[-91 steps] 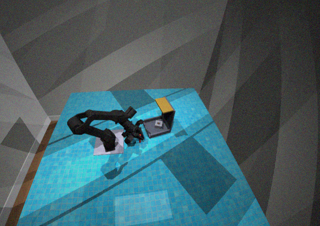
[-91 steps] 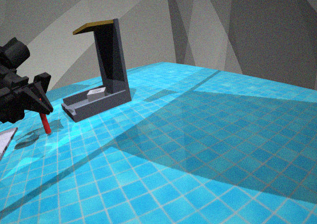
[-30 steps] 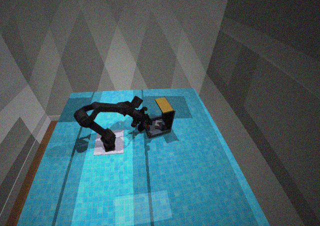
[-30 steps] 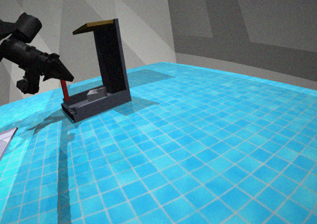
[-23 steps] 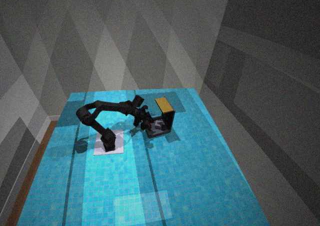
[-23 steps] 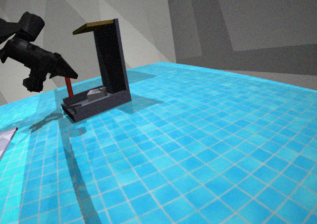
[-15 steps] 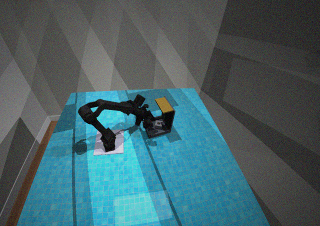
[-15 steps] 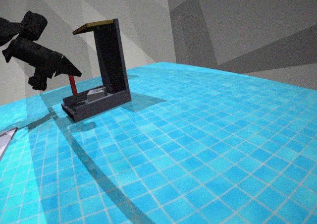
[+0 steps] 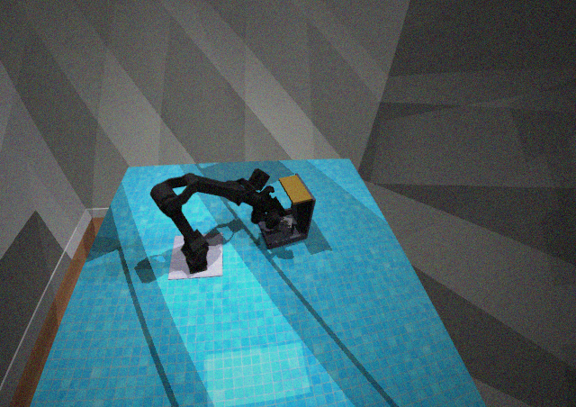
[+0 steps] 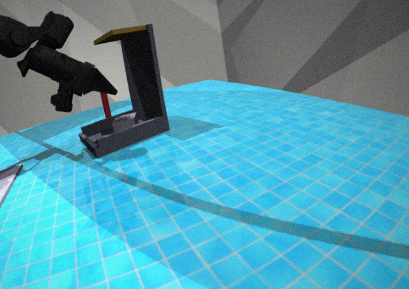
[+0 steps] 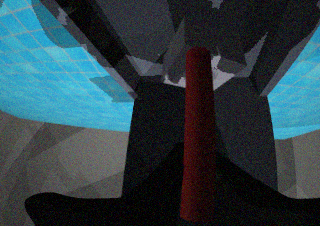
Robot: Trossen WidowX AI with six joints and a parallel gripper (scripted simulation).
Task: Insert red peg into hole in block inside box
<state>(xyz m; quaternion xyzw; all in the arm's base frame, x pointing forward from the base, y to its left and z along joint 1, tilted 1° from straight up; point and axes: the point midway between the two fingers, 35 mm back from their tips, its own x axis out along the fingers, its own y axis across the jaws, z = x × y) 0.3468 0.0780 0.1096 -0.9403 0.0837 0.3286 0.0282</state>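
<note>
The box back wall is 70 mm ahead of my gripper tip, 10 mm to the left of it and 20 mm above it. From my gripper tip the other things lie so: red peg: 30 mm behind, 10 mm to the left, 10 mm below; box floor: 10 mm behind, 90 mm below; yellow-topped roof: 30 mm ahead, 130 mm above.
</note>
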